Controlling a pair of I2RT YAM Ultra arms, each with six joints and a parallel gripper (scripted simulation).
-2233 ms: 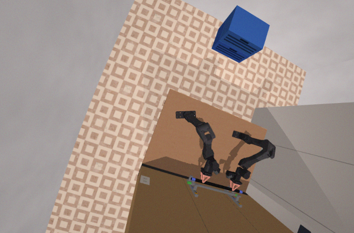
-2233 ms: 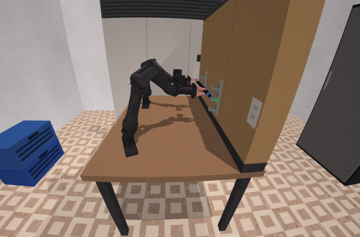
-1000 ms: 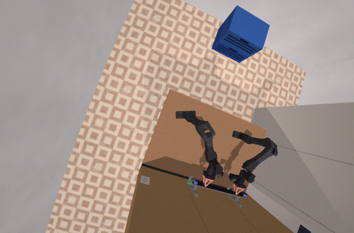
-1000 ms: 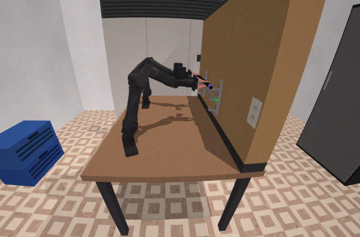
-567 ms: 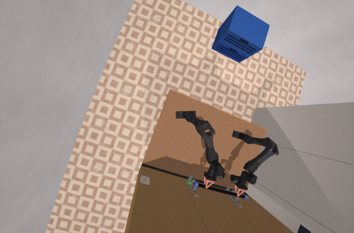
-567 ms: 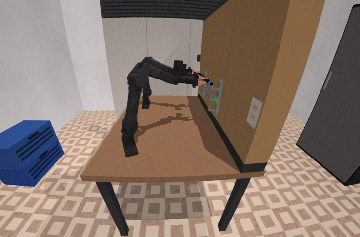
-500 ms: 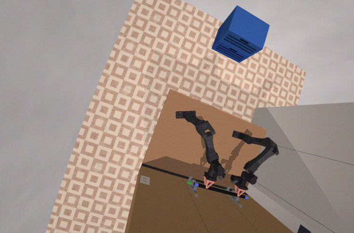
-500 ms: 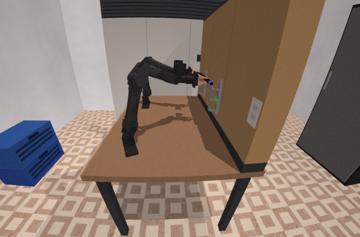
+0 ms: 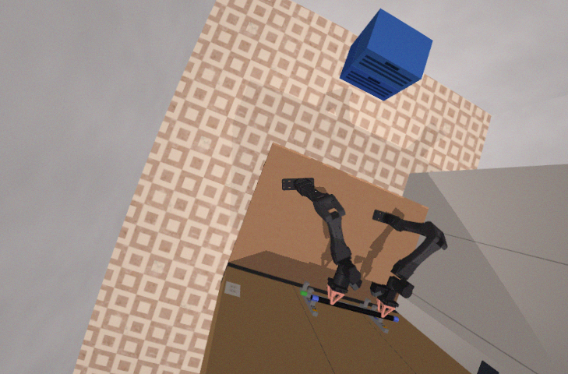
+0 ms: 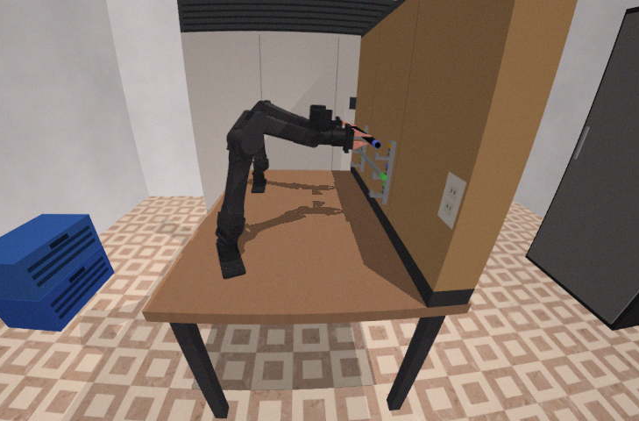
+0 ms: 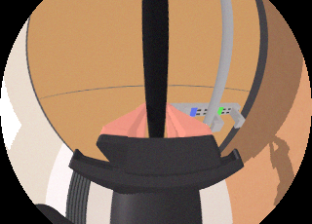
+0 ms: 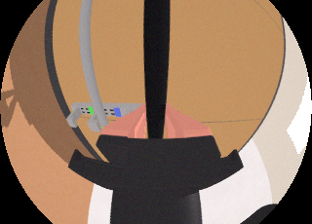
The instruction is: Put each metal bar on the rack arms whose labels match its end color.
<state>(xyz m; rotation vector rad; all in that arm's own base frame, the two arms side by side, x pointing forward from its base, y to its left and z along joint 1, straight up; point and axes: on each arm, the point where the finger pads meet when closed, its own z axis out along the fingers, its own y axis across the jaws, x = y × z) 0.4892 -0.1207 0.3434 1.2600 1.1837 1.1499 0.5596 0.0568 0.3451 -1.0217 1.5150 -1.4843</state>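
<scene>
Right now my right hand is 1 cm short of the black bar and 15 cm to the right of it. From my right hand the other things lie so: brown wall panel 15 cm ahead, 10 cm to the left, 8 cm above; then black baseboard 8 cm ahead, 10 cm to the left, 32 cm below.
My left gripper is now 150 mm to the left of the black bar. The rest, counted from my left hand: brown wall panel: 200 mm to the right, 150 mm ahead, 80 mm above; then black baseboard: 310 mm below, 200 mm to the right, 80 mm ahead.
</scene>
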